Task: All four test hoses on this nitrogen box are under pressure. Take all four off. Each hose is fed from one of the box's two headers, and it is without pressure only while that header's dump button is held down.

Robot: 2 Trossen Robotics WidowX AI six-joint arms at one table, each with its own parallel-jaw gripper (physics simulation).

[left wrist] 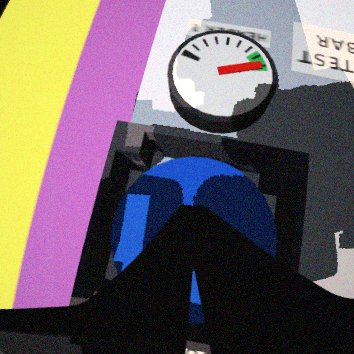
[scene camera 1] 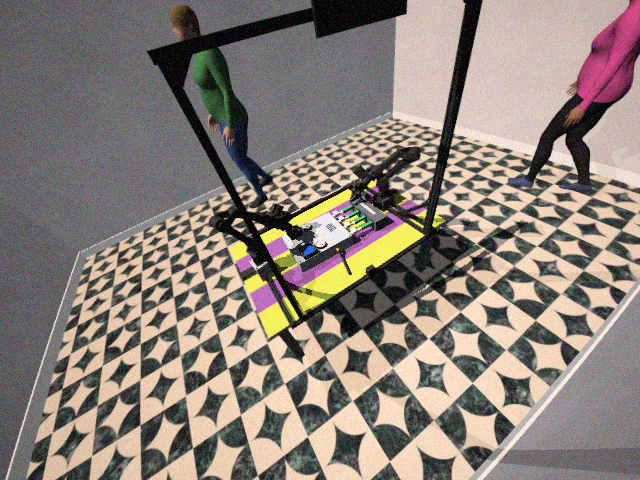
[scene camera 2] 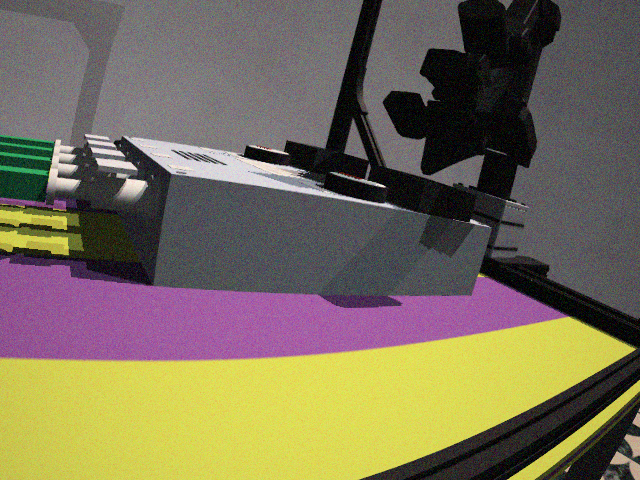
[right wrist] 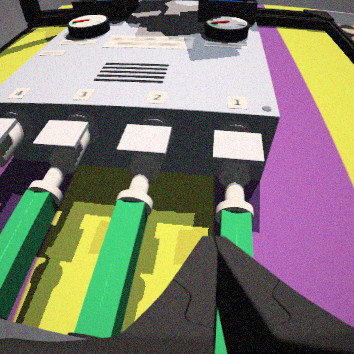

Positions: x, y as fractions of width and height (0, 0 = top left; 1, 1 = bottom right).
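Grey nitrogen box (left wrist: 0.79, 0.35). Blue dump buttons (left wrist: 0.42, 0.57). Green hose (right wrist: 0.29, 0.87). Another green hose (right wrist: 0.10, 0.59). My right gripper (right wrist: 0.60, 0.70) shut, holding nothing. My left gripper (scene camera 2: 0.66, 0.36), also at (left wrist: 0.54, 0.61), shut, holding nothing.
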